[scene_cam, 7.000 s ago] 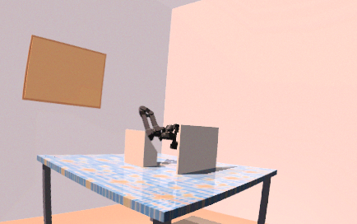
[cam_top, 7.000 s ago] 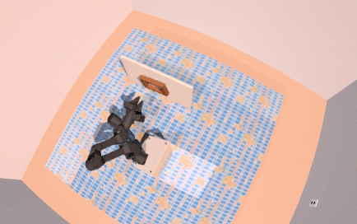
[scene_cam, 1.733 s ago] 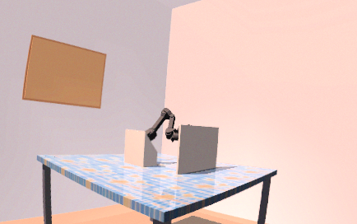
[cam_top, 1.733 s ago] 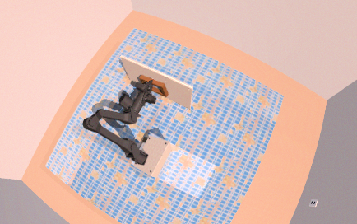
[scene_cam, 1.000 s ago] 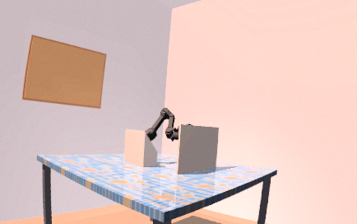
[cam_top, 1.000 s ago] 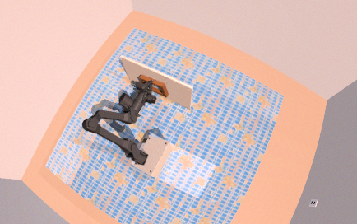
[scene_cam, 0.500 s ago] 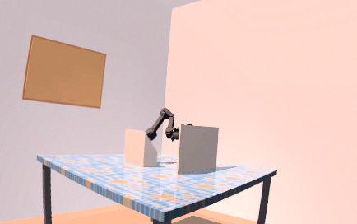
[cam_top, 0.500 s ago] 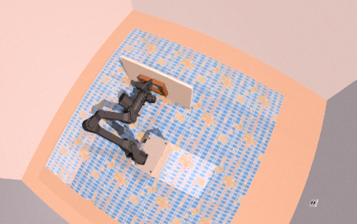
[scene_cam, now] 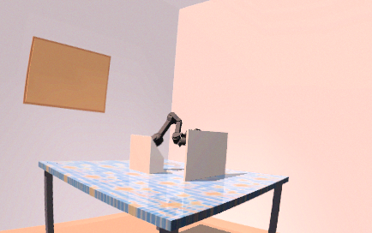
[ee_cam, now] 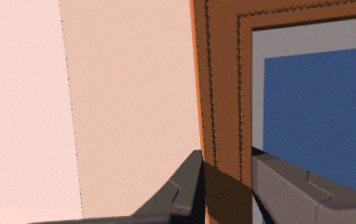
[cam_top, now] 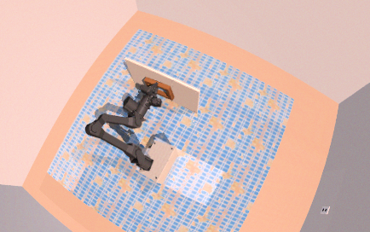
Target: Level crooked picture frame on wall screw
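Right now my gripper tip is 50 mm above the picture frame. From my gripper tip the other things lie so: wall panel 20 mm ahead, 10 mm to the right, 70 mm below.
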